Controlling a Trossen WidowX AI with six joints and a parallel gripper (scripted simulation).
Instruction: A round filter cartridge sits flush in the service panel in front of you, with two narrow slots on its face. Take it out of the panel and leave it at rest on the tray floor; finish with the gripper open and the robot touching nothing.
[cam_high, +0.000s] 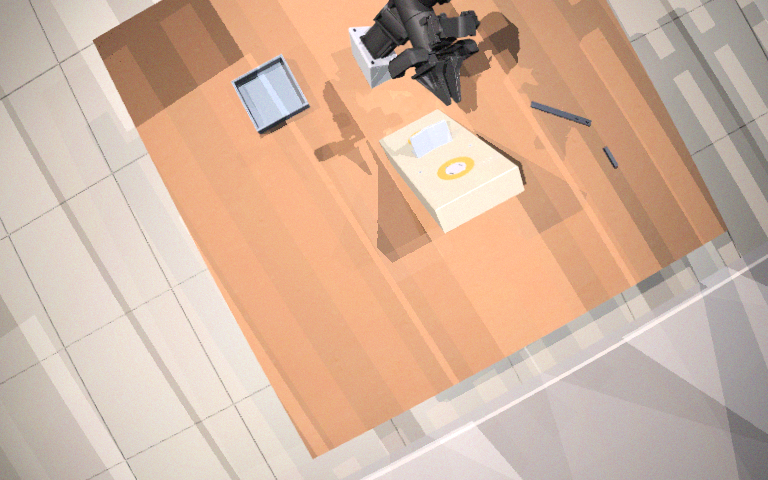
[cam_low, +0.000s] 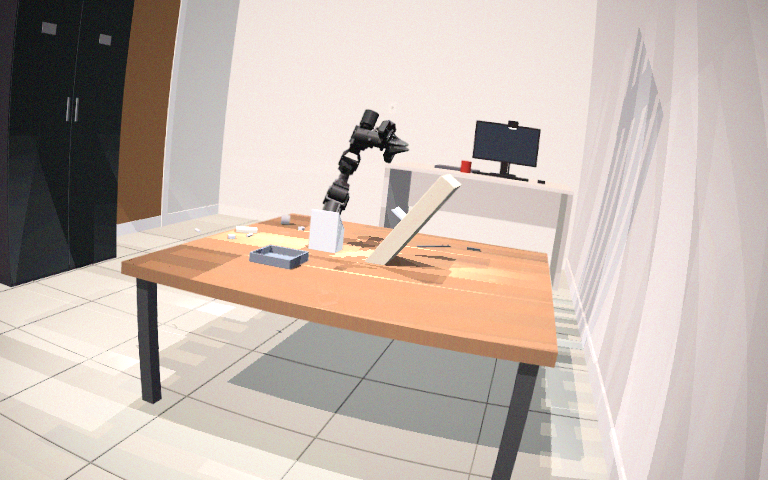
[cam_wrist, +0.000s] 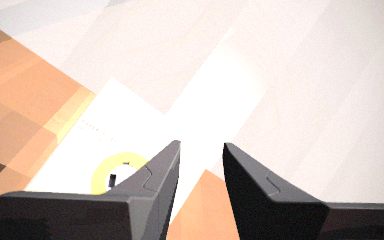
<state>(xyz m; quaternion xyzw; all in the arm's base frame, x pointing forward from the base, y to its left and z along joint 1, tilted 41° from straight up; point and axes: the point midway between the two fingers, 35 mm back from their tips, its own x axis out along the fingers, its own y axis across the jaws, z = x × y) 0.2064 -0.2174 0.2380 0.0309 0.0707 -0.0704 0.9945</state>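
Now: the white filter cartridge 10 cm ahead of my gripper tip, 3 cm to the right of it and 17 cm below it. Round my gripper tip: grey tray 36 cm behind, 26 cm to the right, 40 cm below; then cream service panel 5 cm ahead, 2 cm to the right, 24 cm below.
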